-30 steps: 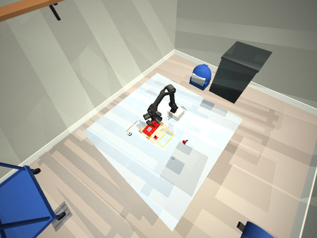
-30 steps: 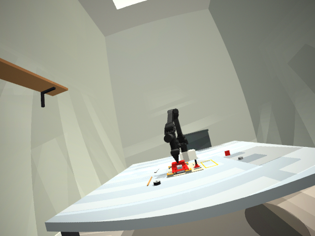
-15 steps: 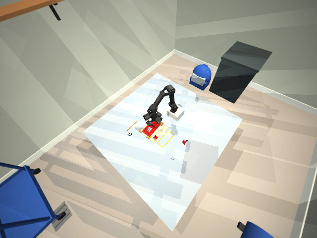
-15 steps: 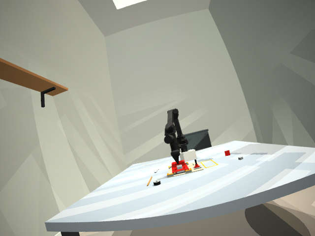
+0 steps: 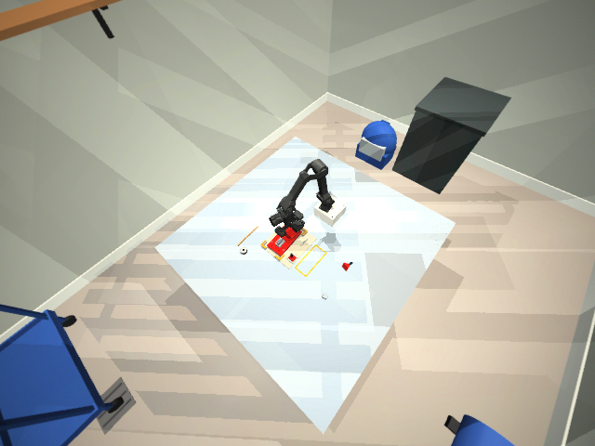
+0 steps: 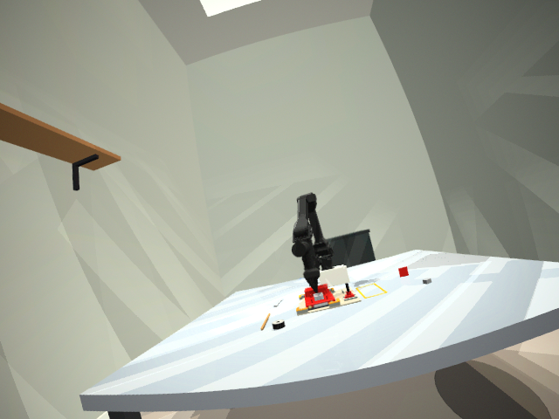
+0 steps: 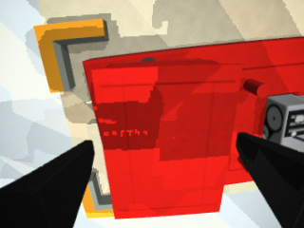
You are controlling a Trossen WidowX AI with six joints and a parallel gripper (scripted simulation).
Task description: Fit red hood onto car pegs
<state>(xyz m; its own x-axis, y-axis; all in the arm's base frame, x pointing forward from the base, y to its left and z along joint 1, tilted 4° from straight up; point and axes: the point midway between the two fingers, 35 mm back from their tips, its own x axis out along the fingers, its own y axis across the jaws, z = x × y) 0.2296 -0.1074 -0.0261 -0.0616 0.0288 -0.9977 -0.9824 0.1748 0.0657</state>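
Right now my gripper tip is right at the red hood. From my gripper tip the other things lie so: grey engine block (100 mm ahead, 10 mm to the right, 10 mm below); then pencil (220 mm to the right, 150 mm ahead, 30 mm below).
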